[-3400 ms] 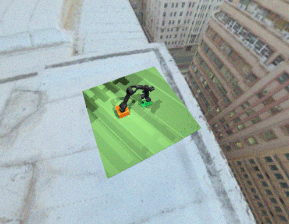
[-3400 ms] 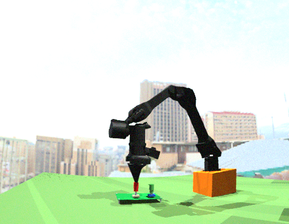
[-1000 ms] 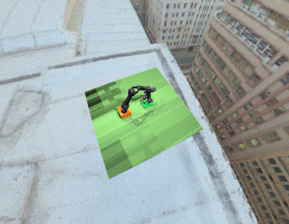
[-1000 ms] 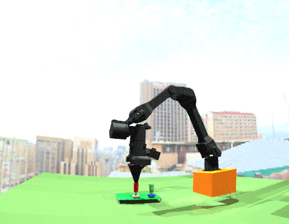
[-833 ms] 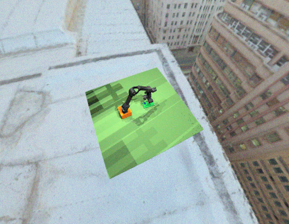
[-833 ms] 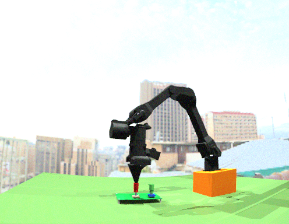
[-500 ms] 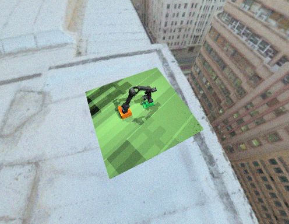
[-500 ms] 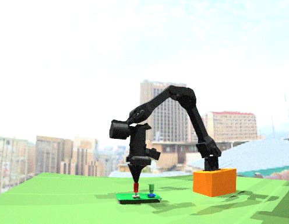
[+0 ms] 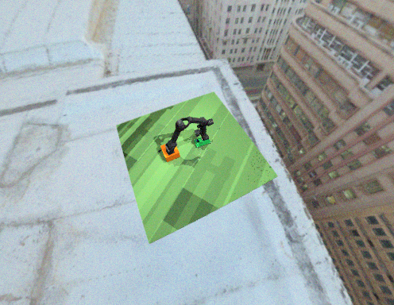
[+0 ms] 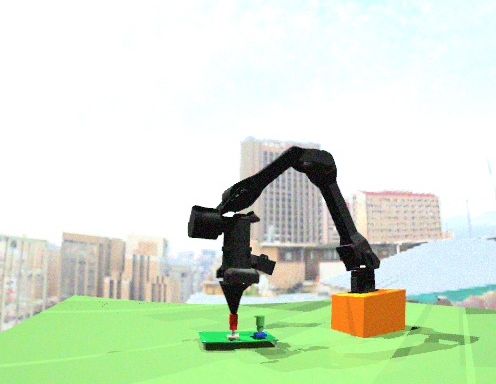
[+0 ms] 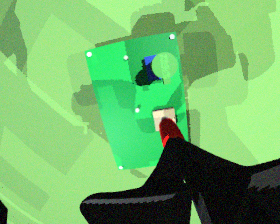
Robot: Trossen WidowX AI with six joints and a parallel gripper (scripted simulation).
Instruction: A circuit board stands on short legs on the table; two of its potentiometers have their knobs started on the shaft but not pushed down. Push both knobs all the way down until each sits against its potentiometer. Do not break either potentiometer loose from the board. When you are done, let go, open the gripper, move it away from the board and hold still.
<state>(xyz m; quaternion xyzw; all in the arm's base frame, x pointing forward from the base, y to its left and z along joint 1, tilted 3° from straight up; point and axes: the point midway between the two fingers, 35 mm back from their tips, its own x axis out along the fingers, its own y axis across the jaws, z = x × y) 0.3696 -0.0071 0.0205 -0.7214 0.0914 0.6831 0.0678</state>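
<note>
The red knob lies 2 cm below my gripper tip. From my gripper tip the other things lie so: green knob 6 cm behind, 1 cm to the left, 2 cm below.
</note>
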